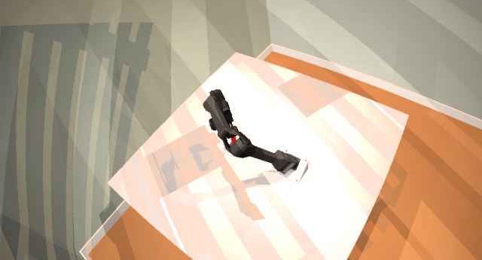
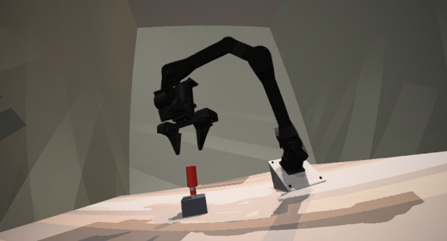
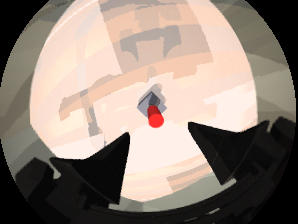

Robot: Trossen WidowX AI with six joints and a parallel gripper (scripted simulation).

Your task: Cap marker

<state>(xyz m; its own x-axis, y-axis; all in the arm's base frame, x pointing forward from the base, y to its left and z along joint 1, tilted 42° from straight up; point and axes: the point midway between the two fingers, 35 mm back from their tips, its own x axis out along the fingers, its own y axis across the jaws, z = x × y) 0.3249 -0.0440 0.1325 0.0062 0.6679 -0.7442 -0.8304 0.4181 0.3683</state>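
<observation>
My gripper tip is now 60 mm above the red cap. Also, from my gripper tip: dark grey holder block 140 mm below.
</observation>
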